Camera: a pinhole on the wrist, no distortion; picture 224 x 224 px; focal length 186.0 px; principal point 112.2 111.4 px. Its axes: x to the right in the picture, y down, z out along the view. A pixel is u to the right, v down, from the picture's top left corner.
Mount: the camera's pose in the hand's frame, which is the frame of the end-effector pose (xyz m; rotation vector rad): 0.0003 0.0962 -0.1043 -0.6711 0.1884 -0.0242
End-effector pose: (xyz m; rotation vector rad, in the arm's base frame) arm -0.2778 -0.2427 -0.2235 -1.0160 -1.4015 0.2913
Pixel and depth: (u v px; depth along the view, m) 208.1 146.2 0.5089
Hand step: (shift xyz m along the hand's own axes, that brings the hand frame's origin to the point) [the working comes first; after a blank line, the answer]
In the camera's frame: 0.2624 0.0952 0.5089

0.3467 0.4624 0.1834
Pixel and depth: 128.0 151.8 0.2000
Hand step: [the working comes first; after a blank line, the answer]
In the camera's frame: 0.0170 0.0434 0.2000

0.0516 0.2520 0.0193
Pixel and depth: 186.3 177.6 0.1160
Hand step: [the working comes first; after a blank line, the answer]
In the camera's frame: 0.0462 0.0413 0.1160

0.0652 0.1961 -0.0486
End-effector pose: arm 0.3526 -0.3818 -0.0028 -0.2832 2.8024 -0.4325
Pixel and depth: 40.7 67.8 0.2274
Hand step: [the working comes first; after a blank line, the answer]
In the camera's frame: -0.0874 -0.0533 0.2274

-0.0423 0.2017 0.1176
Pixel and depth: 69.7 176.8 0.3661
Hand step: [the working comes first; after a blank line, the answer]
In the camera's frame: -0.0837 0.1287 0.3661

-0.0205 0.4294 0.1104
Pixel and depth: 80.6 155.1 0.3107
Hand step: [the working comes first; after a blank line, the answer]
In the camera's frame: -0.0528 0.0730 0.3107

0.0020 0.3491 0.0974
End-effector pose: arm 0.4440 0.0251 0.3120 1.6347 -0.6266 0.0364
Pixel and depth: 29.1 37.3 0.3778
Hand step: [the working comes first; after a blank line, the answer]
In the camera's frame: -0.1688 -0.1505 0.3778

-0.0913 0.2249 0.3067
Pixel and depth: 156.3 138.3 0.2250
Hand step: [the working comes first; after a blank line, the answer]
In the camera's frame: 0.0533 0.0325 0.2250

0.0923 0.2558 0.0392
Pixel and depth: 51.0 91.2 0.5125
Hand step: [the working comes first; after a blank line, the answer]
In the camera's frame: -0.1686 -0.0557 0.5125

-0.0704 0.3822 0.3511
